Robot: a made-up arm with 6 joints.
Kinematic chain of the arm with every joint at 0, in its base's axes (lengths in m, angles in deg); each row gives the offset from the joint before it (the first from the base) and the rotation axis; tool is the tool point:
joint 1: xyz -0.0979 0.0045 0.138 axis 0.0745 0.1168 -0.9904
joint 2: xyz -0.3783 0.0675 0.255 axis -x
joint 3: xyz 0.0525 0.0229 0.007 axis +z
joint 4: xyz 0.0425 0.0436 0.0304 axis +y
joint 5: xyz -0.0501 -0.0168 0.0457 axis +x
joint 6: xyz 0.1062 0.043 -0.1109 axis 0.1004 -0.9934 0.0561
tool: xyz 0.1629 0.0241 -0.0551
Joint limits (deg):
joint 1: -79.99..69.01
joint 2: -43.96..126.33
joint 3: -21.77..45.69
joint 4: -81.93..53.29
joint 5: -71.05..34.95
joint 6: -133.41..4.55
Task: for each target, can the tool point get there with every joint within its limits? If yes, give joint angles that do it. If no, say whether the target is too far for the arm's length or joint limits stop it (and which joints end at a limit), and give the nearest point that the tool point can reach.
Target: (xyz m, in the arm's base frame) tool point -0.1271 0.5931 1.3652
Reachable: no: too far | nearest point -0.1132 0.3129 0.7803 | short by 0.649 m
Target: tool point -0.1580 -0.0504 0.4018
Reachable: yes | joints -63.42 45.16 -14.86 -53.94 -17.40 -65.23
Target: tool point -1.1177 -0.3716 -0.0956
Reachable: no: too far | nearest point -0.6182 -0.2033 0.1983 | short by 0.604 m
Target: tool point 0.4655 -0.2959 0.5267
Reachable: no: joint limits stop it (at a limit: joint 1, joint 2, joint 3, joint 4, joint 5) | nearest point 0.0159 -0.2825 0.4334 | short by 0.459 m
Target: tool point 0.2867 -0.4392 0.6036
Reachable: no: joint limits stop it (at a limit: joint 1, joint 3, joint 4, joint 5) | nearest point -0.0004 -0.2872 0.4751 | short by 0.349 m
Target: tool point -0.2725 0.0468 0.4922
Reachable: yes | joints 43.47 53.33 10.05 -23.30 -61.63 -86.57
